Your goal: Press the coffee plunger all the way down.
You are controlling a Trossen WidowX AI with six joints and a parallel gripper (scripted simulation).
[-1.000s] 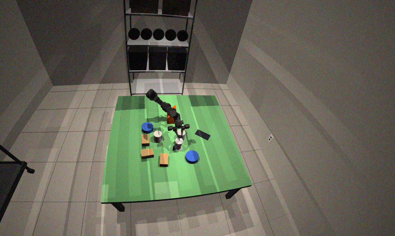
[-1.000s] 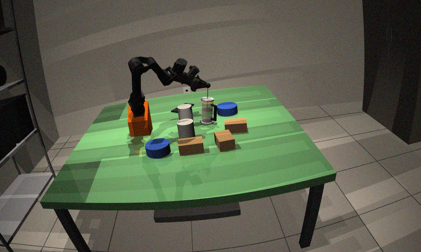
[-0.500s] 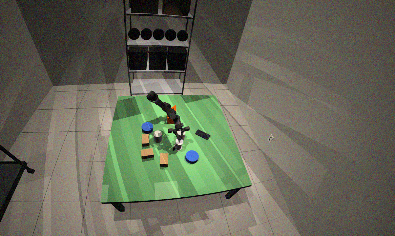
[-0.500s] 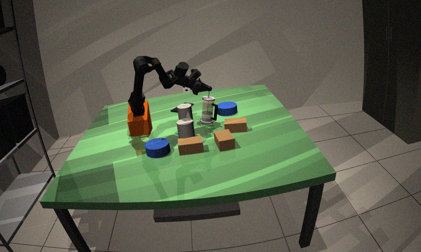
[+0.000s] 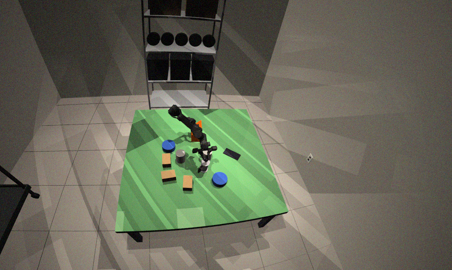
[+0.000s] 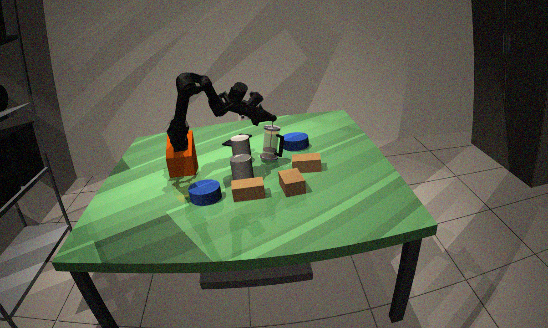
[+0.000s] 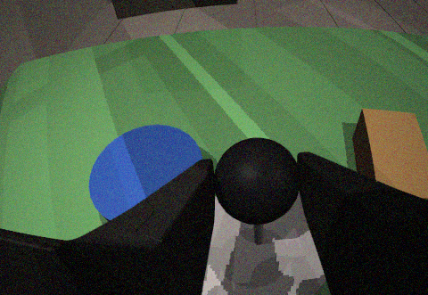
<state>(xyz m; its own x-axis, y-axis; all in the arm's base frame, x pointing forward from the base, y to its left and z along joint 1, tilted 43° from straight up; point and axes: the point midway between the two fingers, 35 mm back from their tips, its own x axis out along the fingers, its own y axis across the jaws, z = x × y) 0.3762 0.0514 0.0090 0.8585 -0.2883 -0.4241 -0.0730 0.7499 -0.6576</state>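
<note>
Right now my gripper tip is 90 mm above the glass coffee press, 10 mm to the left of it and 10 mm past it. The rest, counted from my gripper tip: black flat plate (280 mm to the left, 180 mm behind, 170 mm below).
</note>
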